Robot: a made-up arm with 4 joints.
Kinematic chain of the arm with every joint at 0, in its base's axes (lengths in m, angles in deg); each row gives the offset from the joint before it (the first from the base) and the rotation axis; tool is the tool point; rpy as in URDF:
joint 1: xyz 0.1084 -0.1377 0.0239 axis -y
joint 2: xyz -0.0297 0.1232 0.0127 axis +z
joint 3: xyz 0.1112 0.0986 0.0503 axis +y
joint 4: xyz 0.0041 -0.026 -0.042 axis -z
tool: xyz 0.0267 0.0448 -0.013 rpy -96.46 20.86 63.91
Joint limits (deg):
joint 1: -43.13..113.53
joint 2: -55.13..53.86
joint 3: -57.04..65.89
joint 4: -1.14..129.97
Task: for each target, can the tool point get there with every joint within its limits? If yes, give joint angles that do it. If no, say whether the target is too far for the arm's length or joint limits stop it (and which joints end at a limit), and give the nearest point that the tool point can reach.
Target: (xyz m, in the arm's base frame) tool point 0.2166 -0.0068 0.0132
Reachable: yes | joints -1.53 -16.03 26.13 90.47
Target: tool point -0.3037 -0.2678 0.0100
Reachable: no: too far | nearest point -0.0162 -0.1322 0.1107 | short by 0.333 m
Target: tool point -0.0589 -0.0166 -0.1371
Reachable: no: joint limits stop it (at a limit: joint 2, joint 3, joint 4) | nearest point 0.0487 0.1142 -0.0335 | short by 0.199 m
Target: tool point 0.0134 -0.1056 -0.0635
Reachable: no: joint limits stop it (at a limit: joint 1, joint 2, joint 3, joint 4) | nearest point 0.0773 -0.0583 0.0423 | short by 0.132 m
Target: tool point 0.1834 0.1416 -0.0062
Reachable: yes | joints -30.44 27.15 -4.20 41.03
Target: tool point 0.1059 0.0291 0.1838
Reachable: yes | joints 78.08 -3.55 -24.88 78.90
